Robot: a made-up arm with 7 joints.
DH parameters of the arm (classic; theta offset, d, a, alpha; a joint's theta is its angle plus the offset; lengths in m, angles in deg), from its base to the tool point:
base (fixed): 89.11 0 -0.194 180
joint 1: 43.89 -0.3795 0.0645 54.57
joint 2: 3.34 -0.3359 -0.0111 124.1
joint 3: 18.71 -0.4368 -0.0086 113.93
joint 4: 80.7 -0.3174 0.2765 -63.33
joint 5: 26.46 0.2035 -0.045 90
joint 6: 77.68 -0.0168 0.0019 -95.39
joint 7: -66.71 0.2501 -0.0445 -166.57
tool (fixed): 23.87 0.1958 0 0
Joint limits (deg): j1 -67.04..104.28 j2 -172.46..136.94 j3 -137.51..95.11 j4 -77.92..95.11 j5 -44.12..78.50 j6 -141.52..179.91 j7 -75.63..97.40
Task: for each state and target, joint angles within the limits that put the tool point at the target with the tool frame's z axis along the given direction. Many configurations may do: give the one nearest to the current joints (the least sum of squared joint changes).
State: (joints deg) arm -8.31 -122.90 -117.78 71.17 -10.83 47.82 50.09
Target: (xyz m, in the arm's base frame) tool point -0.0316 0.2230 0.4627 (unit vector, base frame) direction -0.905 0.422 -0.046
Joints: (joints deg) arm -23.57 -78.28 -101.67 93.90 13.62 33.15 45.54
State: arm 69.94 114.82 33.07 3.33 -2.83 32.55 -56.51
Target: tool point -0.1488 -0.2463 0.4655 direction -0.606 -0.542 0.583
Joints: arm 99.31 81.97 4.90 -38.79 25.47 78.58 -68.48
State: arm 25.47 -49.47 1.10 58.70 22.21 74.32 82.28
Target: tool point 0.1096 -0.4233 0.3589 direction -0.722 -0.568 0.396
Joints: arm 10.39 -27.63 8.49 10.36 29.51 30.71 97.40
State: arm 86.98 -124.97 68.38 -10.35 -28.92 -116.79 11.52
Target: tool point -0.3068 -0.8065 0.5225 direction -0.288 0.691 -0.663
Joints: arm 104.02 -82.04 78.16 28.00 -44.12 -102.43 26.63
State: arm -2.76 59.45 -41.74 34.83 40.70 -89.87 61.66
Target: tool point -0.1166 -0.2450 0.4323 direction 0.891 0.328 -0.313
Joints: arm -12.21 51.51 -52.71 27.10 33.64 -75.67 55.10
